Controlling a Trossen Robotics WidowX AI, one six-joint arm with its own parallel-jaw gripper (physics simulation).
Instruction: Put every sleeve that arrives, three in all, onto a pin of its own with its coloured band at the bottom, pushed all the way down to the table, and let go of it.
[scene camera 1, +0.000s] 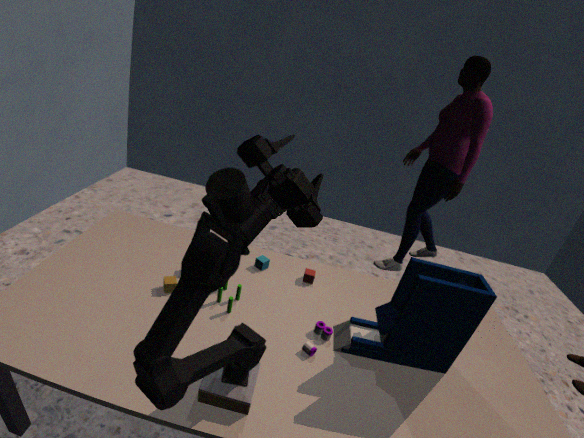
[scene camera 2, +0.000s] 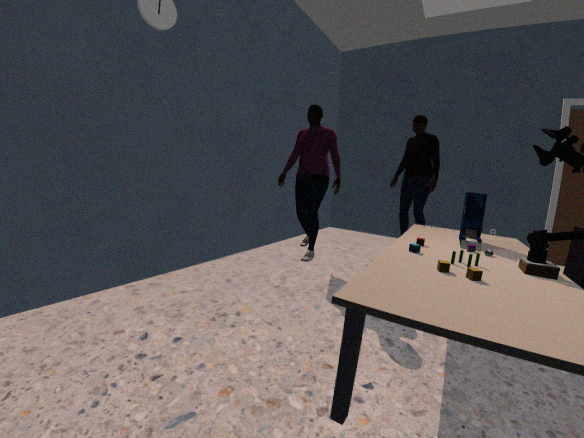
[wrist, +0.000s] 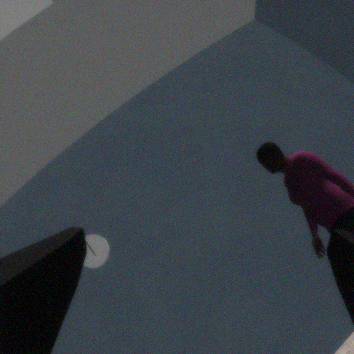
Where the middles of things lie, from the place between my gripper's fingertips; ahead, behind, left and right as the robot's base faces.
My hand is 580 mm above the chute tray (scene camera 1: 359, 337), 320 mm to the left of it and 150 mm short of it.
